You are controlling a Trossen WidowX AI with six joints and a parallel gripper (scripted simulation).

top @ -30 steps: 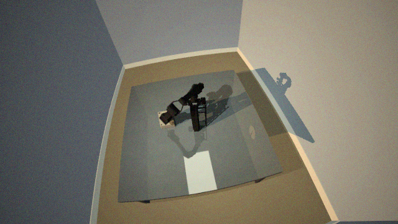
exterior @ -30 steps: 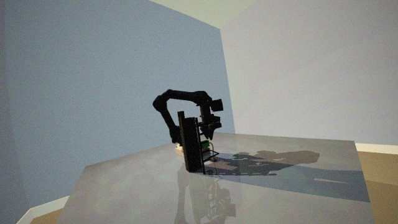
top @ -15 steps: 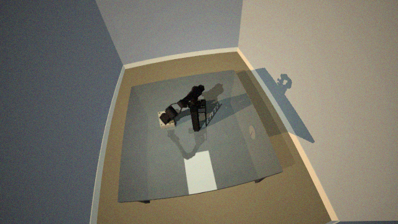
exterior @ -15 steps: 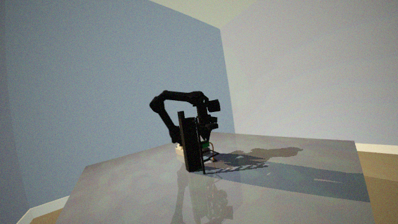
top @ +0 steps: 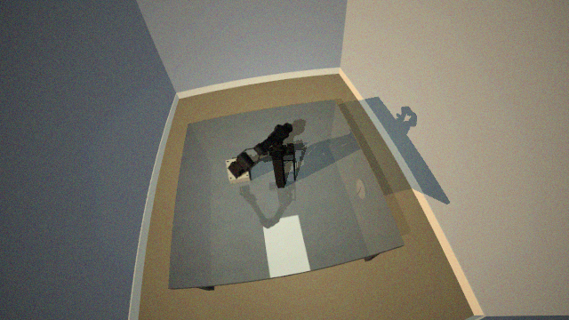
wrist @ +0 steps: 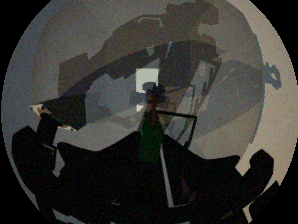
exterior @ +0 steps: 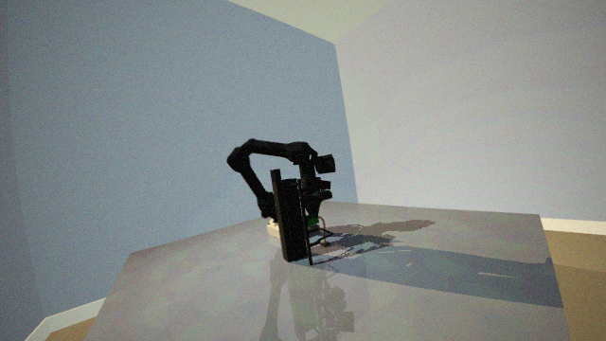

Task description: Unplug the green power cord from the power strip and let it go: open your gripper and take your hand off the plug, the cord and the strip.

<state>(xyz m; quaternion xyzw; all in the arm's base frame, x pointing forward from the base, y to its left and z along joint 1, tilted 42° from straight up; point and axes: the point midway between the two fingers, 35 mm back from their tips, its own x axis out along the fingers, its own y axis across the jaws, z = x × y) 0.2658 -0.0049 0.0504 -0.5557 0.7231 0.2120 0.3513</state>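
My gripper tip is 30 mm to the left of the green plug.
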